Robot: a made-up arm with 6 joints. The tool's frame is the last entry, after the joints.
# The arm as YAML. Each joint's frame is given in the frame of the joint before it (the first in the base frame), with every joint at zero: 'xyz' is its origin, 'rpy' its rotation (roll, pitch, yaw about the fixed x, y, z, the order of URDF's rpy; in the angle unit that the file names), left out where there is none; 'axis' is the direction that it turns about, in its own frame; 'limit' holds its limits. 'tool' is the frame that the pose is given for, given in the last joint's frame.
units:
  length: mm
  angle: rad
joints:
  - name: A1
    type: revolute
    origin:
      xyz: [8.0, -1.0, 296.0]
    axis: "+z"
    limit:
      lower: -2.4
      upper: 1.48
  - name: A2
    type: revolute
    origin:
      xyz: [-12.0, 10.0, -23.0]
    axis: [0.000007, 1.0, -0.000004]
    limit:
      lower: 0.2
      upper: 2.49
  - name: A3
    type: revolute
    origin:
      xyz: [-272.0, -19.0, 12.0]
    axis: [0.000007, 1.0, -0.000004]
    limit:
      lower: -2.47
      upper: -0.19
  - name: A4
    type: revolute
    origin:
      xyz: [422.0, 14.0, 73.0]
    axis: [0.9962, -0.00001, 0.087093]
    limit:
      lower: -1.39
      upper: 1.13
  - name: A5
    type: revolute
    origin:
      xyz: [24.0, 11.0, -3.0]
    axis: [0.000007, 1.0, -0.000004]
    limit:
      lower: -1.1
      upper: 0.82
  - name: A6
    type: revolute
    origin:
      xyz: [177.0, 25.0, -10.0]
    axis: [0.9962, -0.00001, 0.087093]
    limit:
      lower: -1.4
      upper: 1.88
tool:
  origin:
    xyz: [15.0, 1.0, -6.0]
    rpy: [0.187, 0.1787, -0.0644]
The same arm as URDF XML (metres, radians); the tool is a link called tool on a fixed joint. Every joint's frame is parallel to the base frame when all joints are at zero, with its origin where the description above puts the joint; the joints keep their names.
<robot name="arm">
<joint name="tool_fixed" type="fixed"><parent link="link6"/><child link="tool"/><origin xyz="0.015 0.001 -0.006" rpy="0.187 0.1787 -0.0644"/></joint>
<joint name="A6" type="revolute"><parent link="link5"/><child link="link6"/><origin xyz="0.177 0.025 -0.01" rpy="0 0 0"/><axis xyz="0.9962 0 0.0871"/><limit lower="-1.4" upper="1.88"/></joint>
<joint name="A5" type="revolute"><parent link="link4"/><child link="link5"/><origin xyz="0.024 0.011 -0.003" rpy="0 0 0"/><axis xyz="0 1 0"/><limit lower="-1.1" upper="0.82"/></joint>
<joint name="A4" type="revolute"><parent link="link3"/><child link="link4"/><origin xyz="0.422 0.014 0.073" rpy="0 0 0"/><axis xyz="0.9962 0 0.0871"/><limit lower="-1.39" upper="1.13"/></joint>
<joint name="A3" type="revolute"><parent link="link2"/><child link="link3"/><origin xyz="-0.272 -0.019 0.012" rpy="0 0 0"/><axis xyz="0 1 0"/><limit lower="-2.47" upper="-0.19"/></joint>
<joint name="A2" type="revolute"><parent link="link1"/><child link="link2"/><origin xyz="-0.012 0.01 -0.023" rpy="0 0 0"/><axis xyz="0 1 0"/><limit lower="0.2" upper="2.49"/></joint>
<joint name="A1" type="revolute"><parent link="base"/><child link="link1"/><origin xyz="0.008 -0.001 0.296" rpy="0 0 0"/><axis xyz="0 0 1"/><limit lower="-2.4" upper="1.48"/></joint>
<link name="base"/>
<link name="link1"/>
<link name="link2"/>
<link name="link3"/>
<link name="link4"/>
<link name="link5"/>
<link name="link6"/>
<link name="tool"/>
</robot>

